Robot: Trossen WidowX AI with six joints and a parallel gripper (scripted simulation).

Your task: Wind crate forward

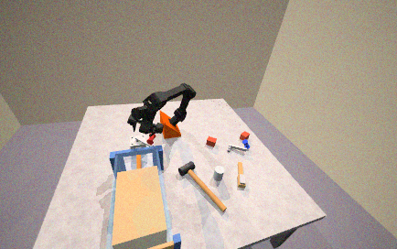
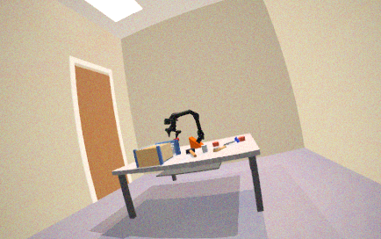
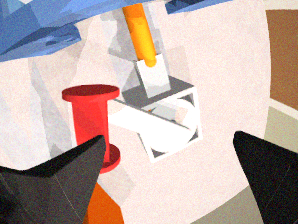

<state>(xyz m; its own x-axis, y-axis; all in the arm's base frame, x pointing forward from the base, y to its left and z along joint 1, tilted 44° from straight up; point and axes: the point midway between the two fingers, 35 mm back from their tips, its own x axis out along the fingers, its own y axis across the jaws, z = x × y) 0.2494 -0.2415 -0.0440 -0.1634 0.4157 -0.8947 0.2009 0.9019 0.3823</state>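
My gripper tip is now 1 cm past the red-handled winch handle, 2 cm to the right of it and 7 cm above it. Also, from my gripper tip: red grip: 2 cm ahead, 4 cm to the left, 4 cm below; then frame: 10 cm ahead, 3 cm to the right, 7 cm below; then grey hand winch: 7 cm behind, 4 cm to the right, 15 cm below.
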